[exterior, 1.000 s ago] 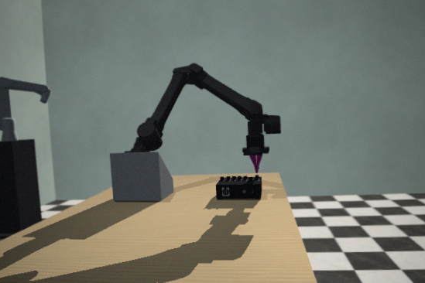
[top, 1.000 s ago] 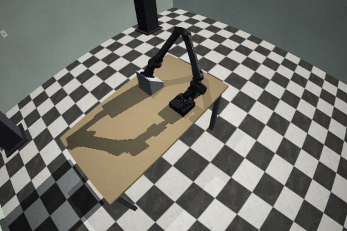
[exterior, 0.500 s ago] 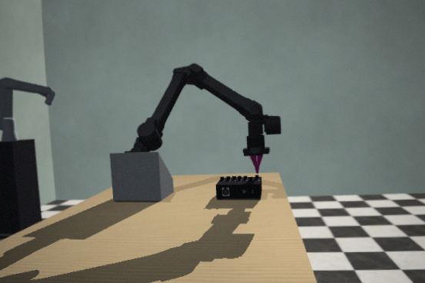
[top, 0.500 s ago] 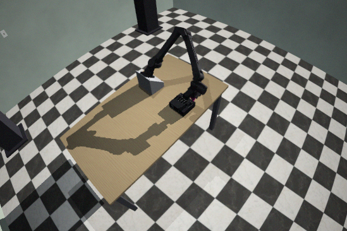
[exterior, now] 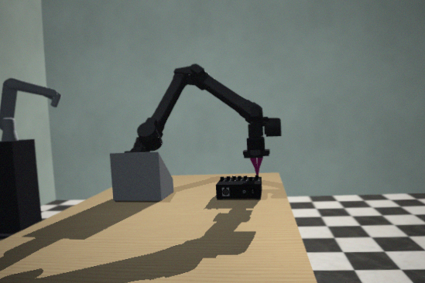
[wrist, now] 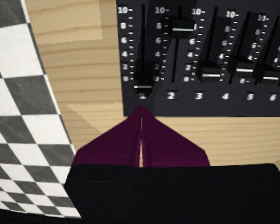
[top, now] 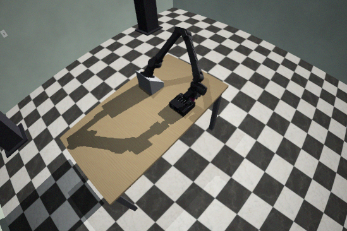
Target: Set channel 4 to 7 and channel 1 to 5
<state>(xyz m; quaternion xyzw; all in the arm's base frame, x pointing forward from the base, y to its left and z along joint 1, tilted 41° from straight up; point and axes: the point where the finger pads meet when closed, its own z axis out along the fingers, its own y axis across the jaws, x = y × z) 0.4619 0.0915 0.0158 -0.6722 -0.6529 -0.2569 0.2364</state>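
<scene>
My gripper is now 3 cm to the left of the channel 1 fader cap and 1 cm above it. From my hand the other things lie so: channel 4 fader cap 7 cm behind, 4 cm to the right, 1 cm below; channel 2 fader cap 2 cm behind, 6 cm to the right, 1 cm below; channel 3 fader cap 5 cm behind, 3 cm to the right, 1 cm below.
</scene>
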